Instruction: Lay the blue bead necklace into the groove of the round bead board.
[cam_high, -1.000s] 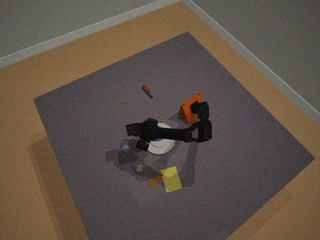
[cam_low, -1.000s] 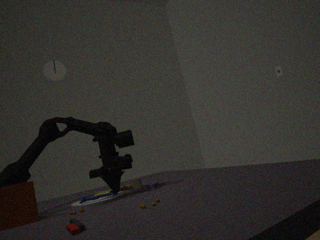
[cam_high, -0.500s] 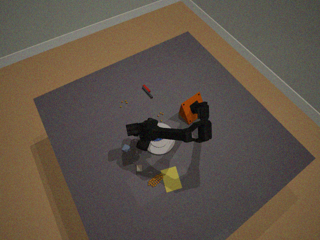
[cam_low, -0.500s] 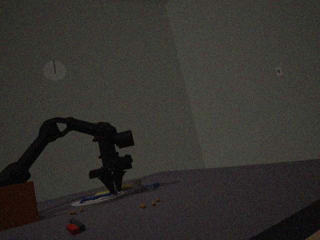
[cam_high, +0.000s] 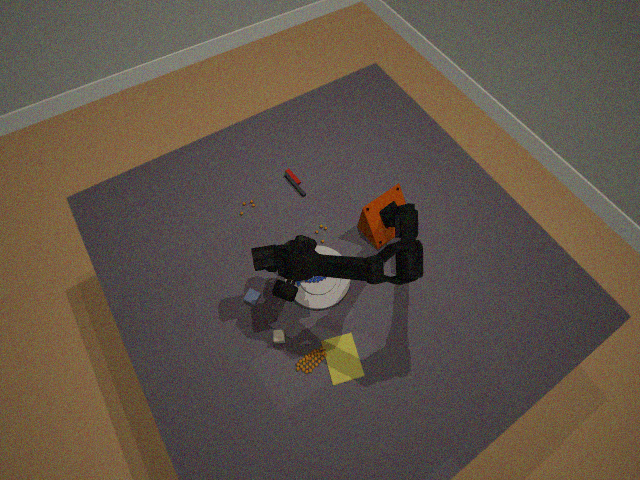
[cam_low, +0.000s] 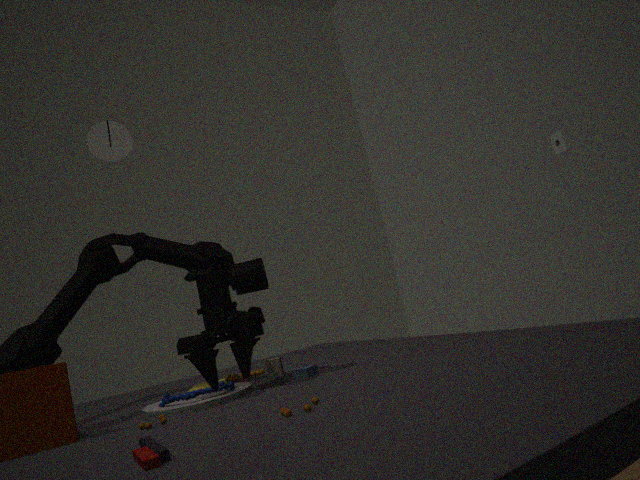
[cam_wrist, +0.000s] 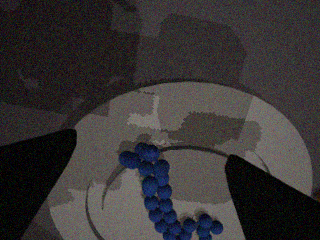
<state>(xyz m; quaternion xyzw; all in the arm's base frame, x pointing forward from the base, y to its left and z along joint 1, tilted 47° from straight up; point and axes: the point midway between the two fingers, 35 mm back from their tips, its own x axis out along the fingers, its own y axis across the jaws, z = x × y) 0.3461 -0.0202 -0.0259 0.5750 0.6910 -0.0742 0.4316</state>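
The round white bead board lies 6 cm behind my gripper tip, 4 cm to the left of it and 1 cm below it. The rest, counted from my gripper tip: cream cube 14 cm ahead, 11 cm to the left; then yellow sheet 4 cm ahead, 26 cm to the left, 2 cm below; then light blue cube 14 cm ahead, 3 cm to the right, 1 cm below.
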